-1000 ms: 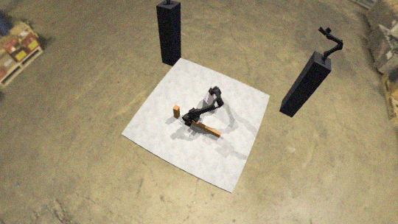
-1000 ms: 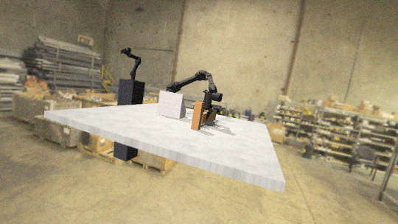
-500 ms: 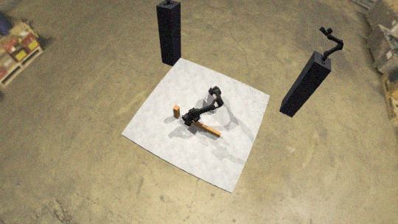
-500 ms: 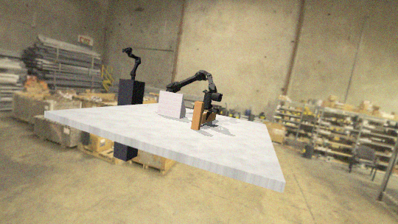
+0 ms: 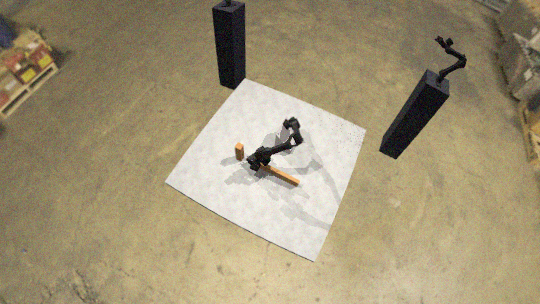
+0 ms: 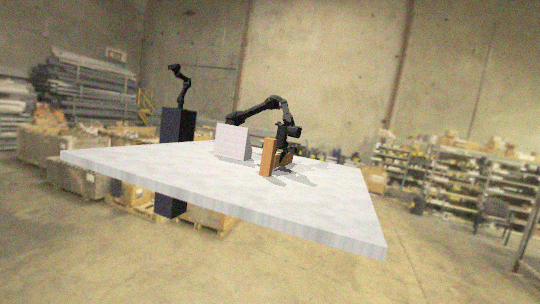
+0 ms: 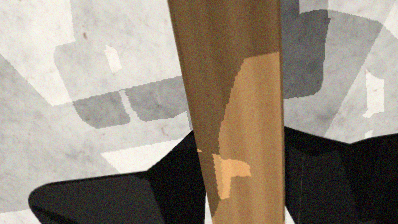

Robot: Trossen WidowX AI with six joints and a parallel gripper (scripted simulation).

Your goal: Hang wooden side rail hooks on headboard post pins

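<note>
Right now my gripper tip is 17 cm to the left of the wooden headboard post and 4 cm below it.
</note>
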